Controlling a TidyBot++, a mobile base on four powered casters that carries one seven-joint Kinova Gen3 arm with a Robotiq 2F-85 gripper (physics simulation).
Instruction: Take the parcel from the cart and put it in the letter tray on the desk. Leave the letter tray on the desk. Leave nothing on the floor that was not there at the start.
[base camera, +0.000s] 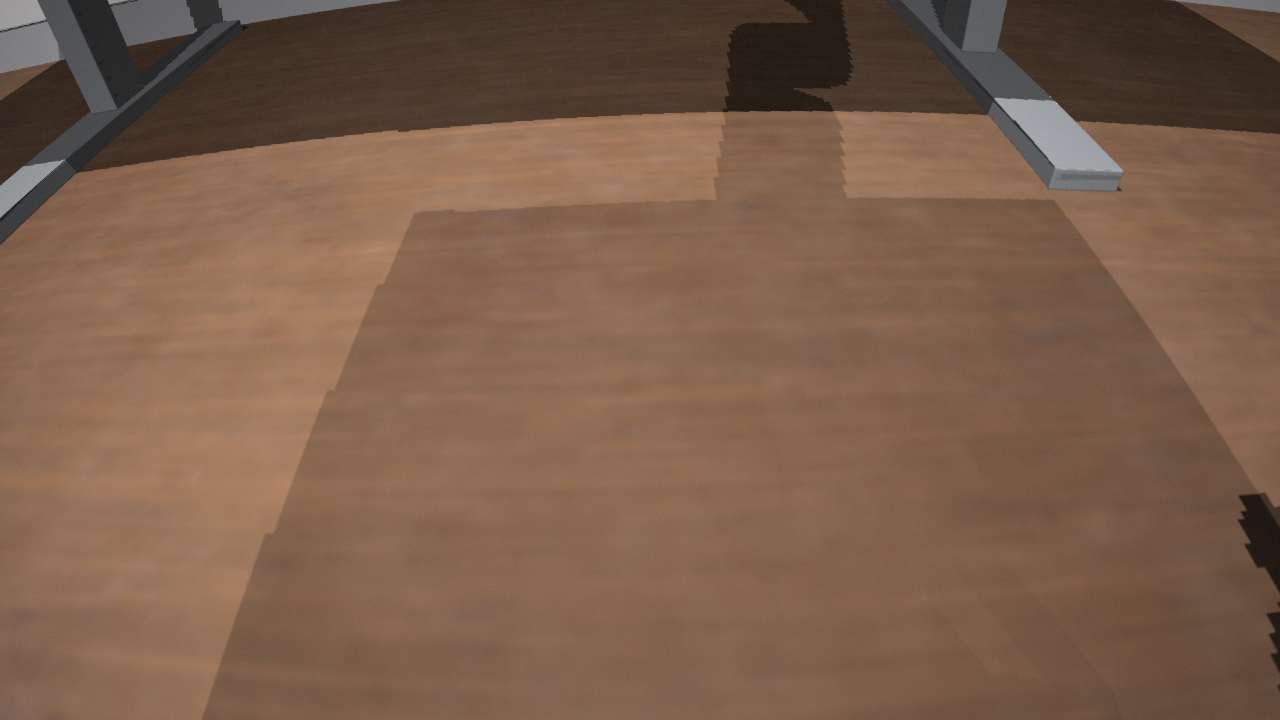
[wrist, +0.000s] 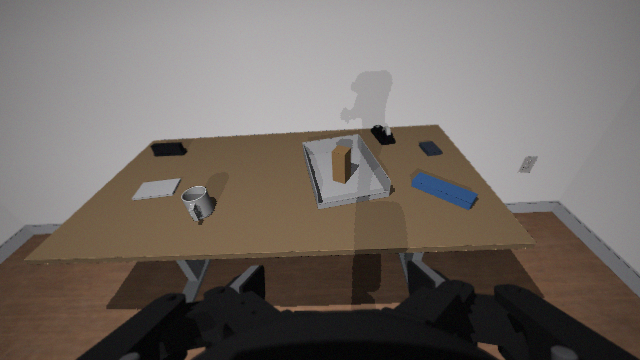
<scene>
gripper: wrist 335, 279; not seen in the base camera view (out of frame)
grey letter tray: wrist 368, 181; not seen in the base camera view (out of frame)
blue box: wrist 459, 196; not seen in the base camera view (out of frame)
</scene>
